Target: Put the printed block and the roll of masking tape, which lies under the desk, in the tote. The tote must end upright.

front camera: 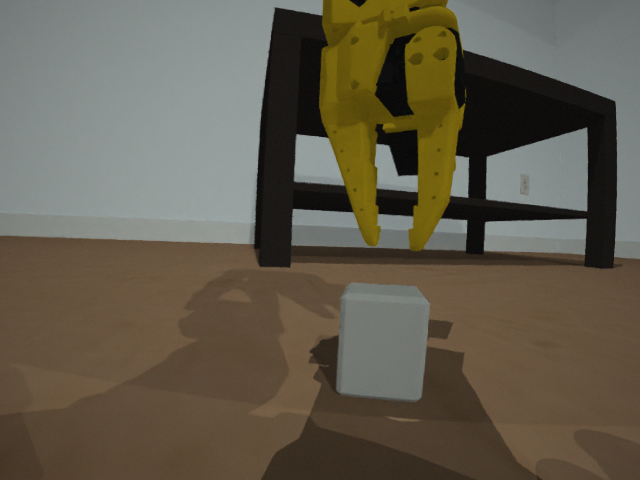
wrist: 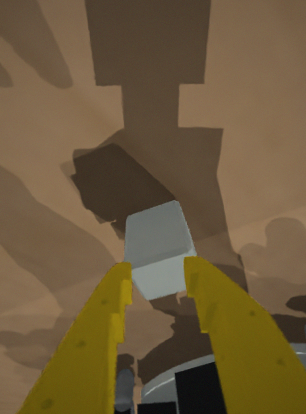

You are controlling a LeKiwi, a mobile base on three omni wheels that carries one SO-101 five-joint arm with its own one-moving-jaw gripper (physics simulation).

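Frame: origin at the arm's base, x ahead, y right, z down, level; millimetres.
Seen in the pictures: hand, its tool point: point(front camera: 377, 236) point(wrist: 131, 277).
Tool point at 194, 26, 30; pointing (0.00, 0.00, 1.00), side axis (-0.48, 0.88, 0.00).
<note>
Pixels of each thing's top centre, then the offset from my tool point to it, as dx, dy, dz. "pt": a spot on its surface instead. Level surfaces: height alone.
- printed block, centre of its top: point(front camera: 384, 289) point(wrist: 166, 278) -31, -1, +20
- dark desk, a spot on its surface: point(front camera: 279, 149) pt +348, -110, -135
- brown floor, height of its surface: dz +59
The printed block point(front camera: 382, 346) point(wrist: 159, 240), pale grey with bevelled edges, stands on the floor in front of me. My gripper point(front camera: 394, 246) point(wrist: 158, 262) is partly open and empty. In the front camera view its jaw tips hang above the block, apart from it. In the wrist view the block shows past the tips, across the gap between them. The roll of masking tape and the tote do not show in either view.
A dark desk point(front camera: 279, 149) with a low shelf stands on the brown floor point(front camera: 129, 320) at the back, in front of a pale wall. Part of my round base point(wrist: 165, 379) shows at the bottom of the wrist view. Arm shadows lie around the block.
</note>
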